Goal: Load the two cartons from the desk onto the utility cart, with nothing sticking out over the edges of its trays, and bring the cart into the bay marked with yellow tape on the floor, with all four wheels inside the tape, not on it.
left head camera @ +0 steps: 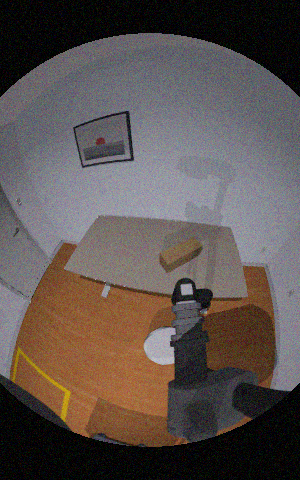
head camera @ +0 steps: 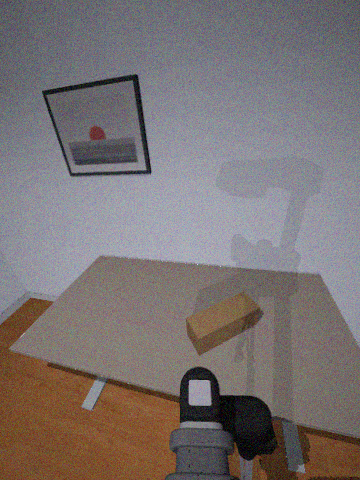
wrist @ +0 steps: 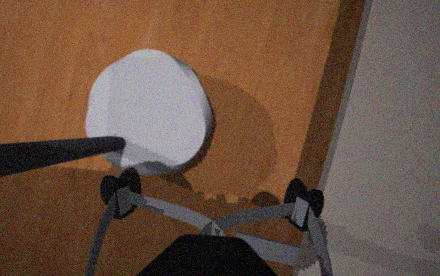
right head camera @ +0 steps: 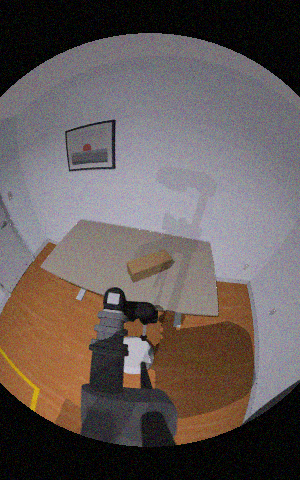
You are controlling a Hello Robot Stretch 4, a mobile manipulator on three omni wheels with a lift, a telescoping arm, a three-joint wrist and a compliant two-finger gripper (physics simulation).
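Pixels of known places: gripper, fingertip midpoint: (head camera: 237, 460) (wrist: 213, 190); robot's base at its link origin: (left head camera: 164, 344) (wrist: 157, 116) (right head camera: 132, 354).
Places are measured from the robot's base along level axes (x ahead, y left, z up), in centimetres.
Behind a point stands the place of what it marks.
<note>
One brown carton (head camera: 225, 322) {x 61.5, y -11.4, z 81.0 cm} (left head camera: 180, 255) {x 60.6, y -9.6, z 81.0 cm} (right head camera: 150, 265) {x 61.7, y -11.9, z 81.1 cm} lies flat on the desk (head camera: 125, 320) {x 71.6, y 36.7, z 69.3 cm} (left head camera: 120, 250) {x 75.9, y 36.7, z 69.2 cm} (right head camera: 90, 260) {x 70.5, y 37.5, z 69.2 cm} (wrist: 395, 125) {x 46.1, y -0.9, z 69.2 cm}, turned at an angle and away from the edges. A second carton does not show separately. My gripper (wrist: 213, 190) {x 22.3, y -8.7, z 79.4 cm} is open and empty, pointing down in front of the desk's near edge; its right finger is close to that edge in the wrist view. The yellow tape (left head camera: 66, 404) (right head camera: 35, 399) shows in part on the floor at the lower left. The utility cart cannot be made out clearly; a thin dark edge shows at the bottom of the left head view.
My round white base (left head camera: 160, 345) {x 0.4, y 4.3, z 18.7 cm} (right head camera: 137, 356) {x -1.0, y -5.4, z 18.7 cm} (wrist: 150, 110) {x 1.6, y 1.0, z 18.7 cm} stands on the floor in front of the desk. A desk foot (head camera: 94, 394) (left head camera: 105, 290) (right head camera: 80, 294) juts out below the near edge. A framed picture (head camera: 102, 115) {x 126.1, y 44.9, z 160.1 cm} hangs on the wall behind. Side walls stand left and right.
</note>
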